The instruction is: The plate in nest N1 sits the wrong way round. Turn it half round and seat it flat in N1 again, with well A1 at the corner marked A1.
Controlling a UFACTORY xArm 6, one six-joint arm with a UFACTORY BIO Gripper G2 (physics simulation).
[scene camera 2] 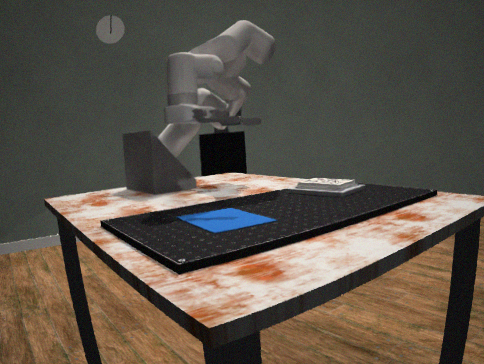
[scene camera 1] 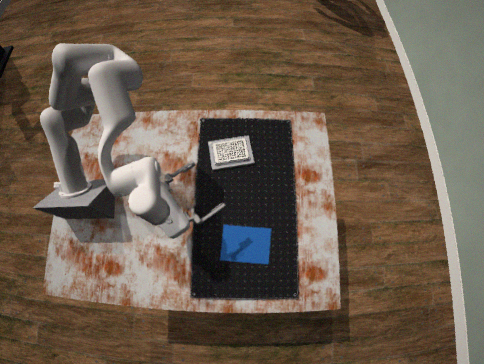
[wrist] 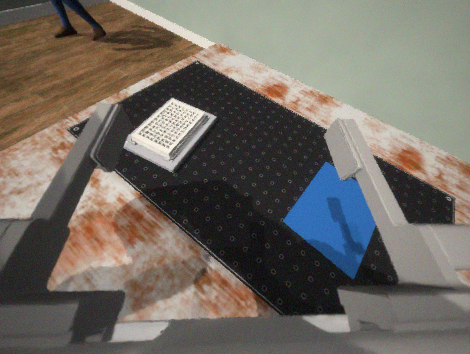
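Note:
A cream well plate [scene camera 1: 231, 150] [scene camera 2: 327, 181] [wrist: 170, 125] with dark wells sits in a light grey nest [scene camera 1: 235, 165] [scene camera 2: 345, 190] [wrist: 189, 149] on the black perforated board. It looks level. The nest label, the corner mark and well A1 are too small to read. My gripper [scene camera 1: 209, 185] [scene camera 2: 231, 119] [wrist: 226, 143] is open, with nothing between its fingers. It hangs high above the table, near the board's robot-side edge, away from the plate. In the wrist view the plate lies just right of the left finger.
A flat blue rectangle [scene camera 1: 260, 240] [scene camera 2: 245, 224] [wrist: 317, 195] lies on the black board [scene camera 1: 245, 200] [scene camera 2: 310, 215] [wrist: 250, 135], with a finger's shadow on it. The board lies on a rust-stained white table [scene camera 1: 312, 225] [scene camera 2: 300, 260]. A person's legs [wrist: 80, 15] show beyond the table.

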